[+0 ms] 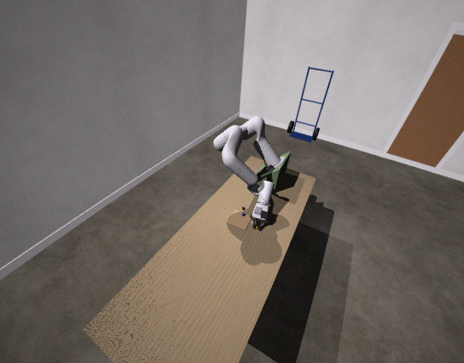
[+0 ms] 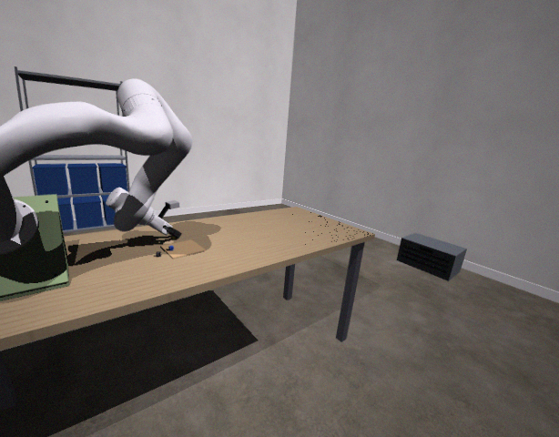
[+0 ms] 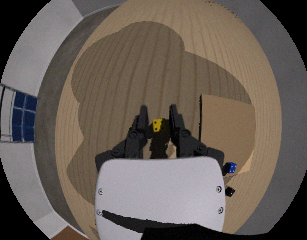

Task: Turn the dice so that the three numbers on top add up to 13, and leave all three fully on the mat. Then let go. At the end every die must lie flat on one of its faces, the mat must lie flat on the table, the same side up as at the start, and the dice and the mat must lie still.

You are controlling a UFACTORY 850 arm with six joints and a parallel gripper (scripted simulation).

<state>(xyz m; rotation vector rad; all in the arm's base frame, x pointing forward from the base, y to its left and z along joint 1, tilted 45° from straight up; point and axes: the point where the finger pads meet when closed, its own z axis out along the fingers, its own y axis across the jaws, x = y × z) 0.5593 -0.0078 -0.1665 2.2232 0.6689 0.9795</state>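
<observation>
Right now the yellow die is 20 mm below my hand. Round my hand: black die (160 mm to the right, 110 mm behind, 20 mm below); then blue die (130 mm to the right, 50 mm behind, 10 mm below); then tan mat (130 mm to the right, 20 mm below).
</observation>
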